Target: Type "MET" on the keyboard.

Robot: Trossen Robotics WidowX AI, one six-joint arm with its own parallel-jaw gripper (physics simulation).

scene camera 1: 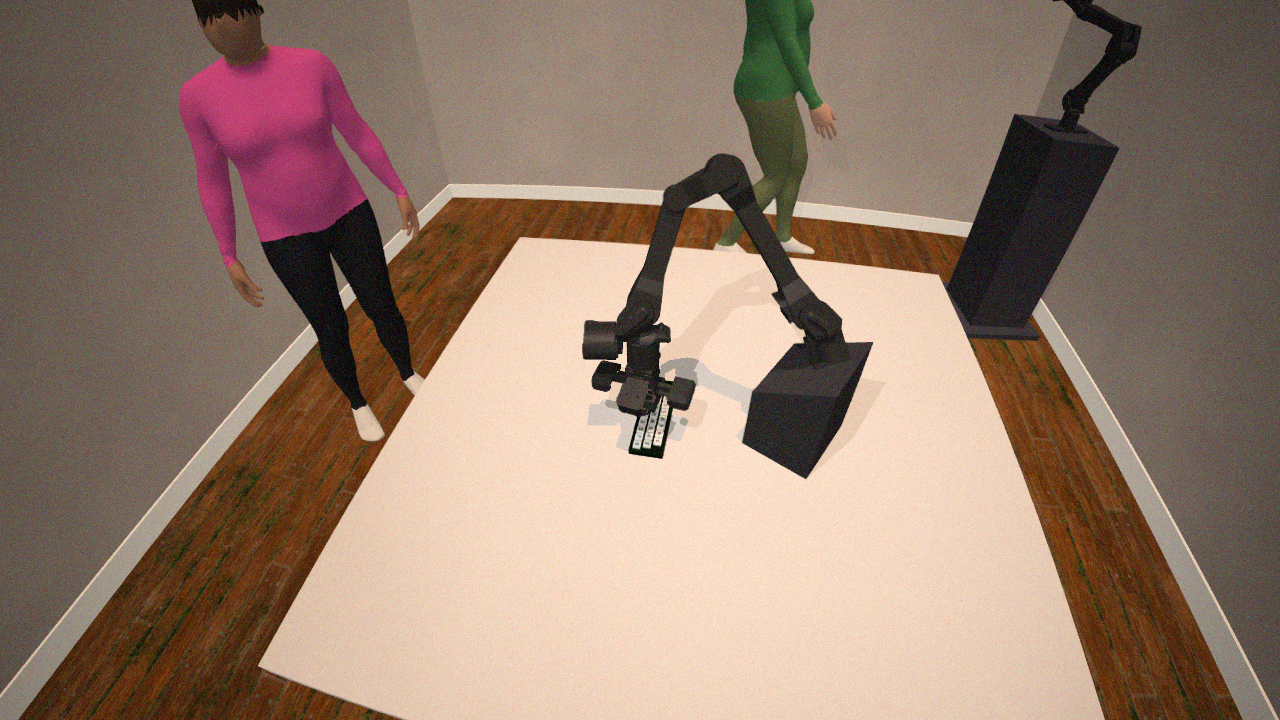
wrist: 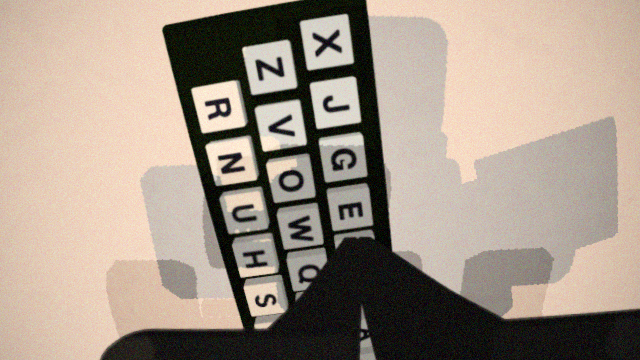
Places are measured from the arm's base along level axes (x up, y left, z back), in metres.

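Where they show: gripper, fingertip midpoint: (wrist: 356,250); arm's base, link origin: (scene camera 1: 830,356).
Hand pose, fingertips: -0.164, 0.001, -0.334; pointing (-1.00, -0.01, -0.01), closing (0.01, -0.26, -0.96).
Each offset is from my fingertips to the centre of the thing, as dx, dy, dz. Level surfaces: height alone.
The dark keyboard {-0.025, -0.019, +0.021} (scene camera 1: 648,435) (wrist: 200,55) lies on the white surface, with three rows of white letter keys. In the wrist view the E key {-0.019, +0.007, -0.001} (wrist: 350,210) shows whole, just above my fingertips, between the G key {-0.019, +0.025, -0.004} (wrist: 343,158) and a mostly covered key. My gripper (scene camera 1: 646,411) (wrist: 356,250) is shut and empty, pointing down. Its tips overlap the covered key beside E, whose letter is hidden; whether they touch it I cannot tell. The W key {-0.019, +0.005, +0.018} (wrist: 300,227) and the partly covered Q key {-0.019, -0.014, +0.021} (wrist: 309,272) lie to the left. The M and T keys do not show in the wrist view.
The arm's dark base block (scene camera 1: 792,407) stands right of the keyboard on the white surface {dx -0.034} (scene camera 1: 662,573). A figure in pink (scene camera 1: 286,143) stands at the left and one in green (scene camera 1: 774,53) behind. A dark pedestal (scene camera 1: 1029,223) with another arm stands at the back right.
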